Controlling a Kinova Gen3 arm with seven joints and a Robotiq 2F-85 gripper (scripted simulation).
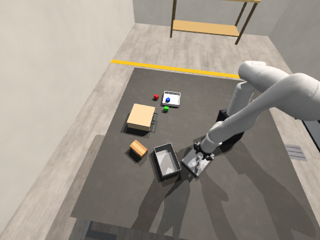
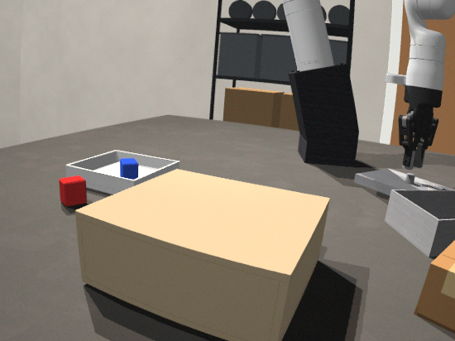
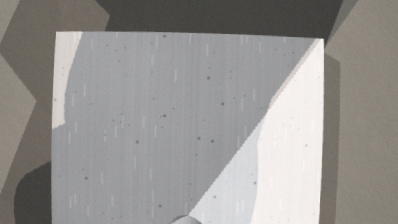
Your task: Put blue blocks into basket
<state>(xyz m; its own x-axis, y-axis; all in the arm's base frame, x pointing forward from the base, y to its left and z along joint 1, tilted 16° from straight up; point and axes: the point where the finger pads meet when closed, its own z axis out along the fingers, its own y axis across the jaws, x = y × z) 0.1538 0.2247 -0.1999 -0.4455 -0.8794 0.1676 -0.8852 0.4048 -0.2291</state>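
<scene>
The lid is 5 cm below my hand. The rest, counted from my hand: grey metal box 19 cm ahead, 8 cm to the left, 4 cm below; then brown box 39 cm ahead, 8 cm to the left, 3 cm below; then drawer 45 cm ahead, 16 cm to the right, 3 cm below.
</scene>
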